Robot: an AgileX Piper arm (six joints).
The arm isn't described. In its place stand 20 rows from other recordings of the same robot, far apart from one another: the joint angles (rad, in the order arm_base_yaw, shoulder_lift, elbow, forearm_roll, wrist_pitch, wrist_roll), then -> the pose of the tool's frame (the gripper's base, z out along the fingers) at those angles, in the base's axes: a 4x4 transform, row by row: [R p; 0 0 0 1], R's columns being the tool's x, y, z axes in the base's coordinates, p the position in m.
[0.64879 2.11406 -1.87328 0.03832 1.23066 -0.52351] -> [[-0.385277 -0.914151 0.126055 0.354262], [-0.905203 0.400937 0.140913 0.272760], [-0.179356 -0.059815 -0.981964 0.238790], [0 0 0 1]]
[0.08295 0.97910 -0.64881 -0.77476 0.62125 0.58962] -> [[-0.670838 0.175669 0.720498 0.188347], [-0.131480 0.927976 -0.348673 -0.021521], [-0.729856 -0.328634 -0.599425 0.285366], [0 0 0 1]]
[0.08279 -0.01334 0.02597 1.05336 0.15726 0.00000] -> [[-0.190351 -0.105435 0.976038 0.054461], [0.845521 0.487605 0.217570 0.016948], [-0.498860 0.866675 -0.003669 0.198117], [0 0 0 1]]
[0.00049 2.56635 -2.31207 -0.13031 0.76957 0.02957] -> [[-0.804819 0.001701 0.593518 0.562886], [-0.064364 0.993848 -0.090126 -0.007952], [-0.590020 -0.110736 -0.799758 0.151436], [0 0 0 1]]
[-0.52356 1.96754 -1.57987 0.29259 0.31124 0.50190] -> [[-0.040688 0.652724 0.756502 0.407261], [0.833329 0.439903 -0.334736 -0.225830], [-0.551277 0.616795 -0.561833 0.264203], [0 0 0 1]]
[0.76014 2.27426 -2.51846 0.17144 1.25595 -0.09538] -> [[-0.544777 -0.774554 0.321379 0.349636], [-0.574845 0.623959 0.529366 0.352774], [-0.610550 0.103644 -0.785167 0.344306], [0 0 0 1]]
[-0.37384 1.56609 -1.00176 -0.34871 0.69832 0.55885] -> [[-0.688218 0.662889 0.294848 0.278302], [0.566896 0.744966 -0.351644 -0.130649], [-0.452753 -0.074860 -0.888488 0.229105], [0 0 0 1]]
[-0.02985 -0.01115 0.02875 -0.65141 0.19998 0.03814] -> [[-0.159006 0.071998 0.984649 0.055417], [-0.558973 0.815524 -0.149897 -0.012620], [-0.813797 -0.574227 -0.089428 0.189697], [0 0 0 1]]
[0.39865 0.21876 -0.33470 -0.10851 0.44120 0.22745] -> [[-0.258131 -0.315679 0.913080 0.059007], [0.030994 0.941917 0.334411 0.020287], [-0.965613 0.114622 -0.233354 0.272868], [0 0 0 1]]
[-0.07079 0.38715 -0.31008 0.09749 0.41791 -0.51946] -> [[-0.372427 -0.133012 0.918480 0.087166], [-0.391469 0.919837 -0.025525 -0.002577], [-0.841457 -0.369062 -0.394642 0.253991], [0 0 0 1]]
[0.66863 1.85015 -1.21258 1.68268 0.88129 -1.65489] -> [[-0.401533 -0.915730 -0.014494 0.265632], [-0.243106 0.091314 0.965692 0.298777], [-0.882990 0.391281 -0.259285 0.247807], [0 0 0 1]]
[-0.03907 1.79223 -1.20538 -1.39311 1.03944 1.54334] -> [[-0.486603 0.805453 0.338323 0.360862], [0.182140 0.472289 -0.862420 -0.091383], [-0.854425 -0.358034 -0.376523 0.254920], [0 0 0 1]]
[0.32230 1.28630 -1.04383 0.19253 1.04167 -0.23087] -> [[-0.823294 -0.484064 0.296427 0.225151], [-0.412596 0.869001 0.273133 0.091035], [-0.389809 0.102564 -0.915166 0.304552], [0 0 0 1]]
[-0.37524 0.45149 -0.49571 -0.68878 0.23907 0.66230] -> [[-0.056949 0.501483 0.863291 0.086422], [0.009297 0.864923 -0.501818 -0.048763], [-0.998334 -0.020552 -0.053919 0.330708], [0 0 0 1]]
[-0.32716 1.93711 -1.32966 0.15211 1.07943 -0.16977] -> [[-0.973502 0.227767 0.020380 0.348164], [0.228416 0.964275 0.134164 -0.105313], [0.010906 0.135264 -0.990750 0.177105], [0 0 0 1]]
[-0.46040 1.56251 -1.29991 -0.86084 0.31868 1.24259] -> [[-0.061519 0.711276 0.700216 0.320848], [0.460095 0.642772 -0.612501 -0.183260], [-0.885736 0.284485 -0.366797 0.350225], [0 0 0 1]]
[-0.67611 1.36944 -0.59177 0.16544 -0.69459 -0.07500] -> [[0.034982 0.703633 0.709702 0.211751], [0.038946 0.708638 -0.704497 -0.182174], [-0.998629 0.052285 -0.002614 0.264428], [0 0 0 1]]
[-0.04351 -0.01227 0.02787 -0.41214 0.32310 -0.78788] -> [[-0.239565 -0.143664 0.960192 0.053090], [-0.907865 0.383644 -0.169109 -0.013896], [-0.344077 -0.912238 -0.222335 0.177783], [0 0 0 1]]
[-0.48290 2.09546 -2.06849 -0.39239 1.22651 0.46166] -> [[-0.583625 0.792361 0.177613 0.391551], [0.640240 0.583556 -0.499555 -0.242277], [-0.499475 -0.177838 -0.847879 0.307955], [0 0 0 1]]
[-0.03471 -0.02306 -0.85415 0.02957 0.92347 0.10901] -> [[0.042197 0.005852 0.999092 -0.067367], [0.125082 0.992084 -0.011094 0.004487], [-0.991249 0.125436 0.041131 0.377411], [0 0 0 1]]
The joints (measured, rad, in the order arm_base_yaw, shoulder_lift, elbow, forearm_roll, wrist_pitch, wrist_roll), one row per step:
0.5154 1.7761 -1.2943 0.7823 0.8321 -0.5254
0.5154 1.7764 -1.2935 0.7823 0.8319 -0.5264
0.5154 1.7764 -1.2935 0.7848 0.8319 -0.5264
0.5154 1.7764 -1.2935 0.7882 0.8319 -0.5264
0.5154 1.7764 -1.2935 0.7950 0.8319 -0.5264
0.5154 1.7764 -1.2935 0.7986 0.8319 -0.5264
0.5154 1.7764 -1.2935 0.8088 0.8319 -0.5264
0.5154 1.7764 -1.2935 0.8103 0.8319 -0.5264
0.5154 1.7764 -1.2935 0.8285 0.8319 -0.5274
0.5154 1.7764 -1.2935 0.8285 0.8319 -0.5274
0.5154 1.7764 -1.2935 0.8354 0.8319 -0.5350
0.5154 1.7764 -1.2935 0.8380 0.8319 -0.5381
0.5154 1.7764 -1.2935 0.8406 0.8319 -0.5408
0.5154 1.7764 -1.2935 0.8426 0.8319 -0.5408
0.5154 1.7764 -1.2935 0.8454 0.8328 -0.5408
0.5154 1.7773 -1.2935 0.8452 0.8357 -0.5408
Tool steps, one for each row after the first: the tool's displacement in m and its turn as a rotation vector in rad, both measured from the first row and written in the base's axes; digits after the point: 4 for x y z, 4 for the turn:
0.0000 0.0000 -0.0003 -0.0006 0.0001 0.0006
-0.0001 0.0001 -0.0002 0.0014 0.0013 -0.0004
-0.0001 0.0003 -0.0001 0.0041 0.0028 -0.0017
-0.0001 0.0006 0.0002 0.0096 0.0059 -0.0043
-0.0002 0.0008 0.0004 0.0125 0.0076 -0.0057
-0.0002 0.0013 0.0008 0.0207 0.0122 -0.0096
-0.0002 0.0014 0.0009 0.0219 0.0129 -0.0102
-0.0004 0.0023 0.0017 0.0364 0.0205 -0.0165
-0.0004 0.0023 0.0017 0.0364 0.0205 -0.0165
-0.0004 0.0026 0.0021 0.0411 0.0185 -0.0136
-0.0004 0.0027 0.0022 0.0429 0.0176 -0.0123
-0.0004 0.0029 0.0023 0.0447 0.0169 -0.0113
-0.0004 0.0029 0.0024 0.0463 0.0178 -0.0121
-0.0005 0.0031 0.0025 0.0484 0.0197 -0.0126
-0.0007 0.0031 0.0021 0.0476 0.0226 -0.0106

